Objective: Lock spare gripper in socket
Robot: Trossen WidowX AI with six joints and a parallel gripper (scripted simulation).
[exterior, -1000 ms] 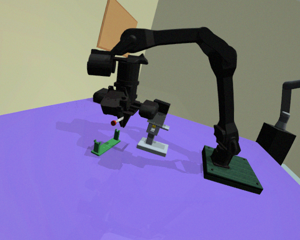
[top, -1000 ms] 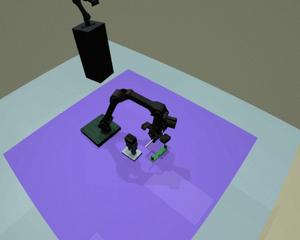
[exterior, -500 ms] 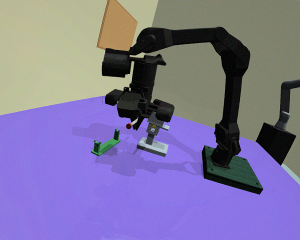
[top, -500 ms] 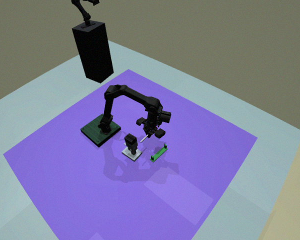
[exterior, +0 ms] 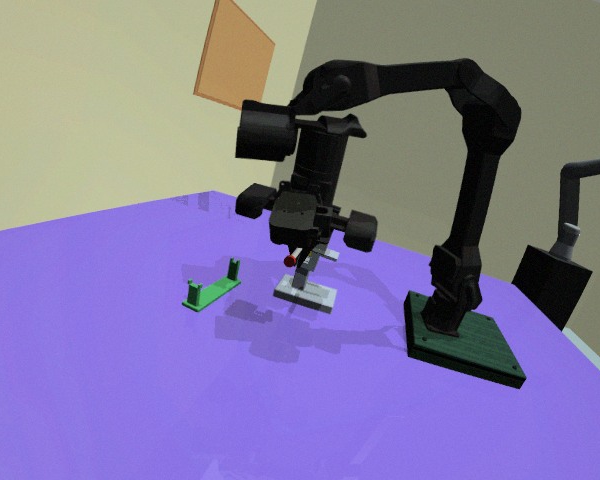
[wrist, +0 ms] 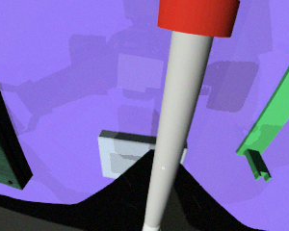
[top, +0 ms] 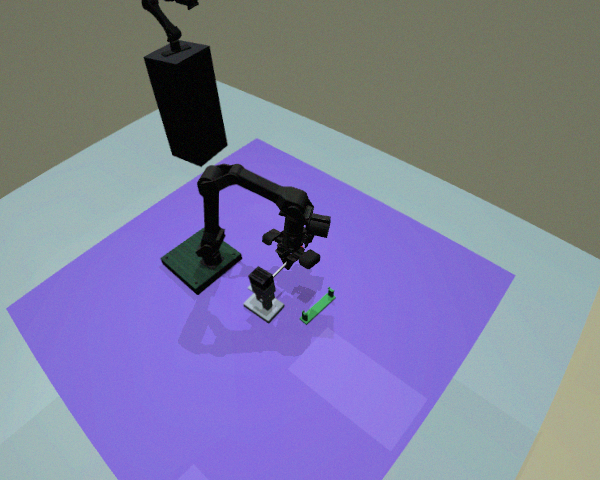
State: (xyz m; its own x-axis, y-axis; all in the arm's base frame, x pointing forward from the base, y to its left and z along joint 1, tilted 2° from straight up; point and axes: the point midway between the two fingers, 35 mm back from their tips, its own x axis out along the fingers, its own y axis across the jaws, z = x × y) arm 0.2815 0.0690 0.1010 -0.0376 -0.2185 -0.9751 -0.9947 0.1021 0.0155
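My gripper tip is now 20 mm past the grey mount, 110 mm to the left of it and 50 mm above it. Round my gripper tip: spare gripper: 10 mm behind, 110 mm to the right, 30 mm above; then green cradle: 130 mm ahead, 20 mm to the right, 80 mm below.
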